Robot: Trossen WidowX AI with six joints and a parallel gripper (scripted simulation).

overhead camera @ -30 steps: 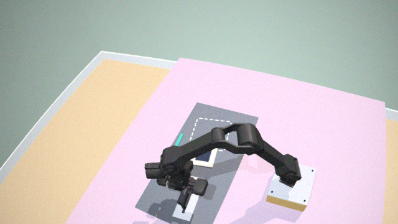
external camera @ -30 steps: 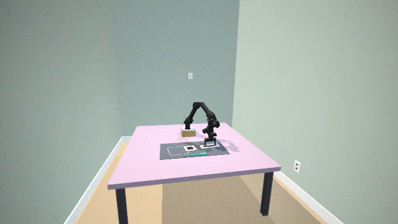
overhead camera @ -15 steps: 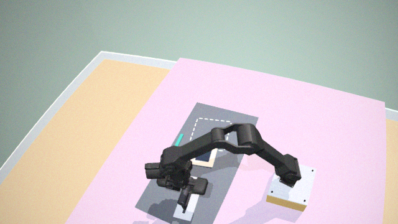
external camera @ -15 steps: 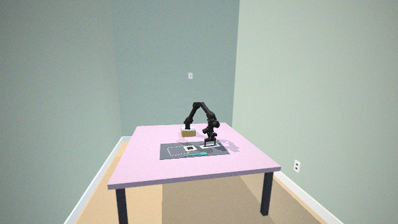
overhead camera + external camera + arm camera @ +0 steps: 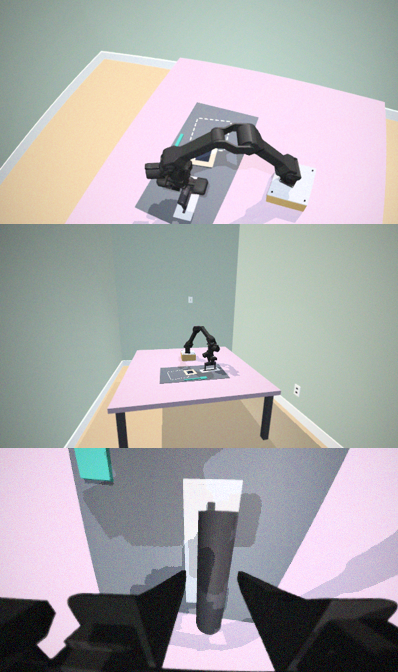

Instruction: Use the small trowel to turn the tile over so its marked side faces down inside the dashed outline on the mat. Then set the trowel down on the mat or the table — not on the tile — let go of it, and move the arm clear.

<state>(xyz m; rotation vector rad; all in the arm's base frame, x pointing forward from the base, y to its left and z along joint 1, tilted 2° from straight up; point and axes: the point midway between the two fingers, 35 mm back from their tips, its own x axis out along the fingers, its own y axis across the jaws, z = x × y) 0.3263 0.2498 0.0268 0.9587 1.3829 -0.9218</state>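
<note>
Right now my gripper tip is 70 mm short of the grey mat, 170 mm to the left of it and 80 mm above it. From my gripper tip the other things lie so: tile 70 mm ahead, 200 mm to the right, 60 mm below; teal trowel 200 mm ahead, 120 mm to the right, 60 mm below.
</note>
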